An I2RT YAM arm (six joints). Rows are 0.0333 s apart.
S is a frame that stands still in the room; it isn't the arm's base.
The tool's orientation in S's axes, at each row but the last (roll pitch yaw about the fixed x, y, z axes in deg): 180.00 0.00 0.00; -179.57 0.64 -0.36; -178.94 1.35 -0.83; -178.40 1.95 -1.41; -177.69 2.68 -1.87; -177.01 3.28 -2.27; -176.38 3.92 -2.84; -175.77 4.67 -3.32
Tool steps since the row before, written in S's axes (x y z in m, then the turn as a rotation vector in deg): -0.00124 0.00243 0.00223 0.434 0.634 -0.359; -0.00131 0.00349 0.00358 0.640 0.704 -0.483; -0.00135 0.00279 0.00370 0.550 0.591 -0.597; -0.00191 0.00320 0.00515 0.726 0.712 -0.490; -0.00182 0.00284 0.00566 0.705 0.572 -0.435; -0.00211 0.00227 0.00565 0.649 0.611 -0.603; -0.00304 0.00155 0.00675 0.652 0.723 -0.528; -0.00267 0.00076 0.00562 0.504 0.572 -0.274
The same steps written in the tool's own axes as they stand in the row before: -0.00124 -0.00243 -0.00223 0.434 -0.634 0.359; -0.00137 -0.00351 -0.00354 0.641 -0.704 0.481; -0.00148 -0.00284 -0.00361 0.555 -0.588 0.595; -0.00216 -0.00329 -0.00499 0.725 -0.716 0.486; -0.00217 -0.00300 -0.00545 0.706 -0.578 0.426; -0.00252 -0.00247 -0.00539 0.658 -0.606 0.599; -0.00357 -0.00181 -0.00642 0.650 -0.722 0.531; -0.00316 -0.00100 -0.00532 0.491 -0.581 0.278
